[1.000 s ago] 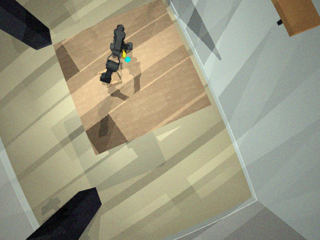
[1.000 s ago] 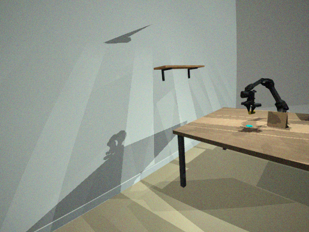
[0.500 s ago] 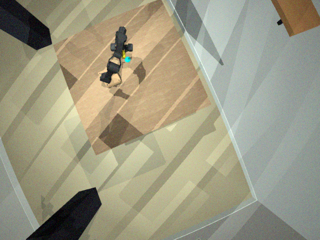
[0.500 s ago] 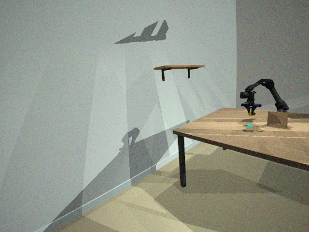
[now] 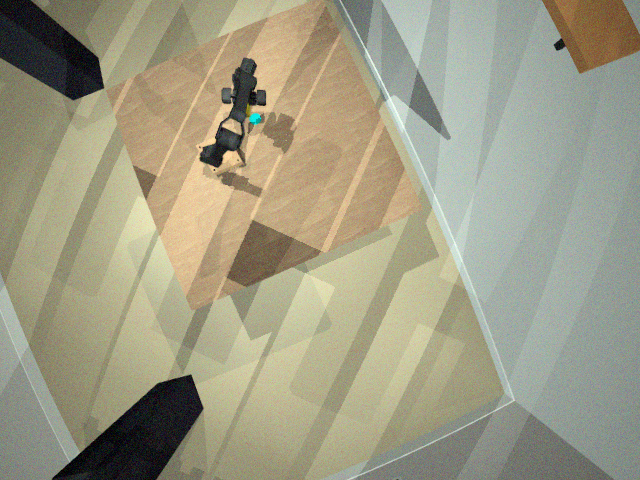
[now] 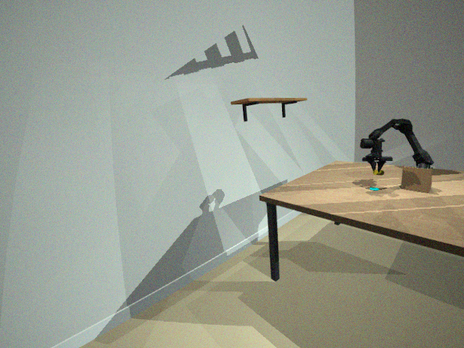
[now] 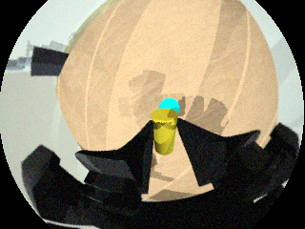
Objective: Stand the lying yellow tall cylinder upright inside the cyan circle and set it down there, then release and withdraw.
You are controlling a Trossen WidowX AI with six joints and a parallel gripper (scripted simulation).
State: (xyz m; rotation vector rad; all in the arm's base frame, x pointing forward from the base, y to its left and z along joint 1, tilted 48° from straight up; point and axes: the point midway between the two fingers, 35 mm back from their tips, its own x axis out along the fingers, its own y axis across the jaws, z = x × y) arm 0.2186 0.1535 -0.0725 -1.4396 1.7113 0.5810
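Now: the cyan circle 10 mm ahead of my gripper tip, 10 mm to the right of it and 120 mm below it. The rest, counted from my gripper tip: yellow cylinder (10 mm behind, 20 mm to the right, 10 mm below).
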